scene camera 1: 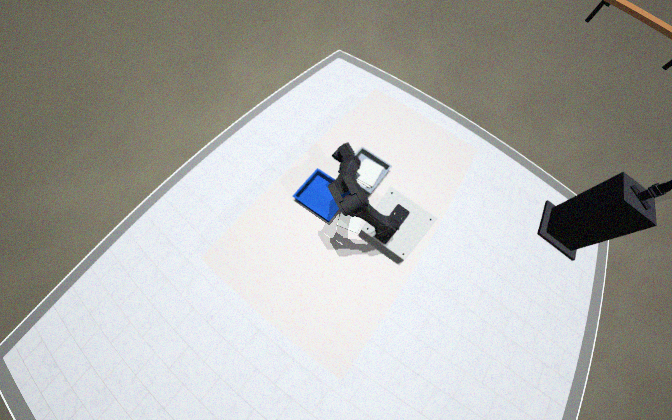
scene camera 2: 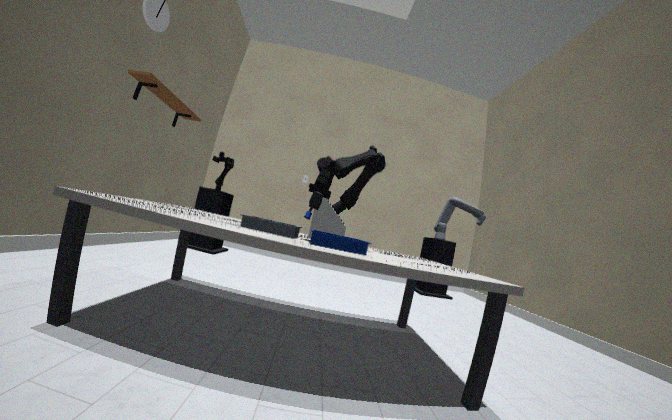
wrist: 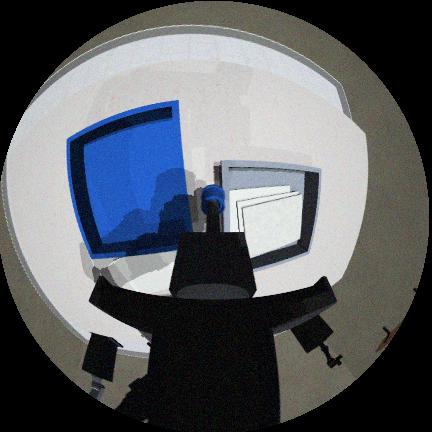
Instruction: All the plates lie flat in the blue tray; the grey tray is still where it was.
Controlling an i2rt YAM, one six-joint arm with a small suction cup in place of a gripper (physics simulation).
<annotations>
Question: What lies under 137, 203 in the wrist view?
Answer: A blue tray.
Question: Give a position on the suction cup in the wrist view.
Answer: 211, 190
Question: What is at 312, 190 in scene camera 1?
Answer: A blue tray.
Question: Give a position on a blue tray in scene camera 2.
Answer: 319, 238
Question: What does the suction cup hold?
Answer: Nothing.
</annotations>
